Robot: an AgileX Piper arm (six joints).
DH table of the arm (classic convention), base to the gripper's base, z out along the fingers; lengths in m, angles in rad. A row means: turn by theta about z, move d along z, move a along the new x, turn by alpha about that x. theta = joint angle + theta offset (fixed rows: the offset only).
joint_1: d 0.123  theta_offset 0  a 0  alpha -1.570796
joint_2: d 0  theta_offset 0.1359  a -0.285  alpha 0
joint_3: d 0  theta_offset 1.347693  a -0.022  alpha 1.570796
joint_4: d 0.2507  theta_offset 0  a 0  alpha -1.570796
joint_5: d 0  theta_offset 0  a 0  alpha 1.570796
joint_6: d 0.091  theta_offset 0  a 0  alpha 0
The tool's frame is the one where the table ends.
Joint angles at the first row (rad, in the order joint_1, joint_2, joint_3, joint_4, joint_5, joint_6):
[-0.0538 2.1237 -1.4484 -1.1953 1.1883 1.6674]
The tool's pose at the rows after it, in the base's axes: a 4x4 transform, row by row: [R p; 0 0 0 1], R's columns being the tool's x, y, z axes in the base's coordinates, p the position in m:
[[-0.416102 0.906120 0.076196 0.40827], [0.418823 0.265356 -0.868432 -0.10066], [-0.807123 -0.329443 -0.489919 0.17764], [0 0 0 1]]
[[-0.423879 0.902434 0.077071 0.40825], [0.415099 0.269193 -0.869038 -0.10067], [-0.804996 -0.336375 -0.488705 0.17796], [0 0 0 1]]
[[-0.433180 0.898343 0.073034 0.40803], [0.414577 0.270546 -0.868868 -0.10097], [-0.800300 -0.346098 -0.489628 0.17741], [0 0 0 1]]
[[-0.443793 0.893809 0.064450 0.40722], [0.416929 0.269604 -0.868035 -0.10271], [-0.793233 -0.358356 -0.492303 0.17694], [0 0 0 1]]
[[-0.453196 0.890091 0.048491 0.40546], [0.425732 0.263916 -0.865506 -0.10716], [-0.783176 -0.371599 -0.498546 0.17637], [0 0 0 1]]
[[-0.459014 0.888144 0.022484 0.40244], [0.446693 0.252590 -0.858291 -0.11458], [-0.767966 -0.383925 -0.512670 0.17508], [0 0 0 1]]
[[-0.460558 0.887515 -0.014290 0.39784], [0.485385 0.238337 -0.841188 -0.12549], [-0.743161 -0.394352 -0.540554 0.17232], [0 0 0 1]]
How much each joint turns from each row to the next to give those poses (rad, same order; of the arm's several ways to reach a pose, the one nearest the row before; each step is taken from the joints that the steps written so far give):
[0.0000 0.0000 0.0001 -0.0008 -0.0009 -0.0065]
[0.0000 -0.0007 0.0003 -0.0015 0.0002 -0.0085]
[-0.0007 0.0013 -0.0003 0.0022 0.0021 -0.0104]
[-0.0045 0.0006 -0.0001 0.0050 0.0024 -0.0150]
[-0.0117 0.0000 0.0001 0.0097 0.0017 -0.0191]
[-0.0201 0.0000 0.0000 0.0197 -0.0002 -0.0229]
[-0.0312 0.0007 -0.0002 0.0363 -0.0061 -0.0310]

